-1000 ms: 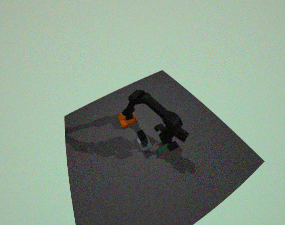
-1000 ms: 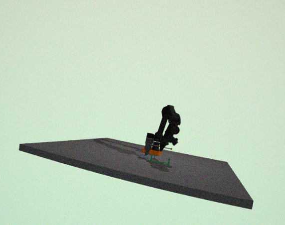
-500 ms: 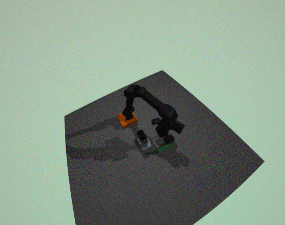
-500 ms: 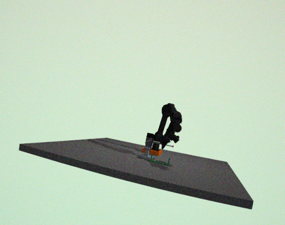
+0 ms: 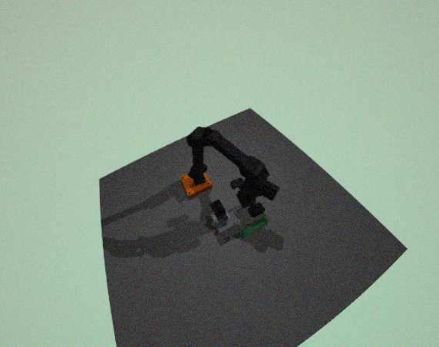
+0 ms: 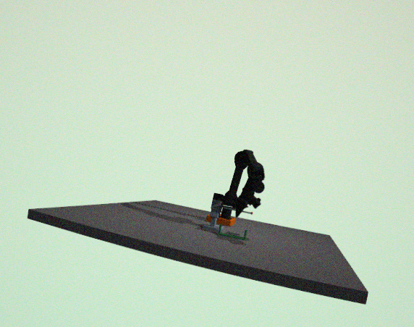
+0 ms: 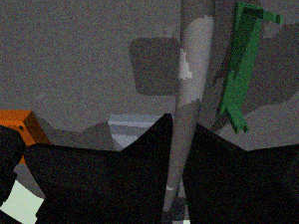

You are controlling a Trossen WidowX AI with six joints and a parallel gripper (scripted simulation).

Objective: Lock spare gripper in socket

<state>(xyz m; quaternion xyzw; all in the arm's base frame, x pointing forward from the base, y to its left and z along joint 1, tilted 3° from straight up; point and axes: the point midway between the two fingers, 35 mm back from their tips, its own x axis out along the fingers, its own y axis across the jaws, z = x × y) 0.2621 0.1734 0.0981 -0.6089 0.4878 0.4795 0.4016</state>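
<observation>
The grey mount is 11 cm to the right of my gripper tip, 4 cm below it and 1 cm ahead of it. Also, from my gripper tip: green rest: 8 cm ahead, 6 cm below, 3 cm to the left; then spare gripper: 11 cm to the right, 4 cm above, 1 cm ahead.
</observation>
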